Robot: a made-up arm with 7 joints.
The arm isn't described. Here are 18 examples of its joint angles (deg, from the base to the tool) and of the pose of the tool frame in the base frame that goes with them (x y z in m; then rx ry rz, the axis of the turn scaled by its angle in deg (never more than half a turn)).
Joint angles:
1: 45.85 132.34 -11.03 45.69 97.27 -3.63 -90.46
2: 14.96 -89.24 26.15 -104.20 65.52 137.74 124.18
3: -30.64 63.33 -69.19 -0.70 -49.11 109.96 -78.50
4: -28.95 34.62 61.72 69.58 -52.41 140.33 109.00
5: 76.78 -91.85 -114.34 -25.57 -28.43 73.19 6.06
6: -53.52 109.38 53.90 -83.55 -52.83 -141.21 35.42
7: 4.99 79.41 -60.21 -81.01 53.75 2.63 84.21
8: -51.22 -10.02 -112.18 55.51 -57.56 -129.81 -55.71
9: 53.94 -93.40 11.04 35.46 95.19 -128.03 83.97
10: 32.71 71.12 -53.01 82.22 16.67 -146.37 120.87
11: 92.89 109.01 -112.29 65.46 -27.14 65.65 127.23
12: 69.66 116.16 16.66 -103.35 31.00 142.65 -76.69
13: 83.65 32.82 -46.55 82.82 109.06 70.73 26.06
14: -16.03 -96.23 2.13 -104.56 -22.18 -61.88 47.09
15: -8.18 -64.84 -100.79 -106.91 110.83 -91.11 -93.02
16: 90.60 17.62 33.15 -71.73 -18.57 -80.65 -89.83
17: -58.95 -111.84 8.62 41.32 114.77 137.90 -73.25
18: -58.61 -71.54 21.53 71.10 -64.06 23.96 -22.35
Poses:
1: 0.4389 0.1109 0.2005 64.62 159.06 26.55
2: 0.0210 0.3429 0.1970 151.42 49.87 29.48
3: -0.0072 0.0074 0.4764 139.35 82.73 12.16
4: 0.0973 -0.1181 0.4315 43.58 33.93 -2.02
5: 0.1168 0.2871 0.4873 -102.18 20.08 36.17
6: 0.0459 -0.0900 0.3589 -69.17 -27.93 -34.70
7: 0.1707 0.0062 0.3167 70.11 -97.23 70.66
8: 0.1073 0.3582 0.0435 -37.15 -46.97 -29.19
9: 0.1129 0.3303 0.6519 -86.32 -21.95 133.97
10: -0.0314 0.0014 0.5755 -51.93 -72.21 111.07
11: -0.0630 0.1573 0.1072 132.20 -40.95 -12.88
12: 0.1786 0.3338 0.1590 -43.61 48.16 -32.37
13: 0.0941 -0.0952 0.3642 -52.42 -79.63 85.43
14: 0.1232 0.1780 0.1547 -11.42 -46.36 38.93
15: 0.0267 0.1836 0.4219 108.27 -2.52 -29.60
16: -0.2183 0.1766 0.3550 99.90 -88.94 -80.32
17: 0.2424 0.4164 0.2256 -2.95 -48.78 -85.30
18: 0.1238 0.4146 0.2197 -29.97 -21.24 -87.43
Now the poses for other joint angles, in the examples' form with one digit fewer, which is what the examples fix.
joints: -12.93 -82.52 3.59 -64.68 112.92 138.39 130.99
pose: 0.047 0.404 0.157 164.5 -24.5 9.5
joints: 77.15 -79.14 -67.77 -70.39 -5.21 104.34 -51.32
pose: 0.061 0.129 0.526 164.3 27.1 10.0
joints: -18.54 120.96 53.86 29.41 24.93 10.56 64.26
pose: 0.255 -0.058 0.210 74.4 105.2 70.2
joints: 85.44 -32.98 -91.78 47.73 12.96 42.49 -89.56
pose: -0.043 0.171 0.610 -114.7 38.2 101.9
